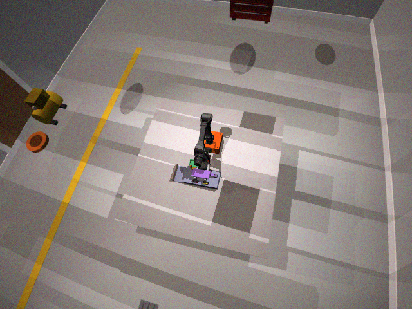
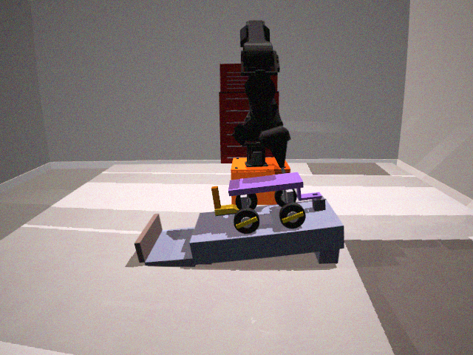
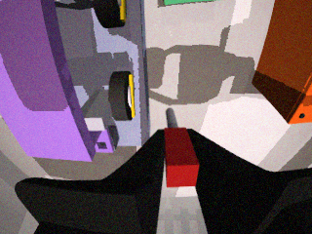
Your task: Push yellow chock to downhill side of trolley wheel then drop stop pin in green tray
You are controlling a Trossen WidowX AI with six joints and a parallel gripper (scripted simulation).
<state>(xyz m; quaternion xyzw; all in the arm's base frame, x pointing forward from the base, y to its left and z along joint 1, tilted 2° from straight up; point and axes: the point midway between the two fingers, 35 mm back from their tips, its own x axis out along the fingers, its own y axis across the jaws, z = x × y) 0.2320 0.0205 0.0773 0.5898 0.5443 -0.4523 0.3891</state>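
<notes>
The green tray lies 17 cm below my gripper tip, 13 cm to the right of it and 4 cm behind it. The rest, counted from my gripper tip: purple trolley (10 cm ahead, 5 cm to the right, 5 cm below); red-headed stop pin (right at my gripper tip); yellow chock (13 cm to the right, 8 cm below, 3 cm ahead).
</notes>
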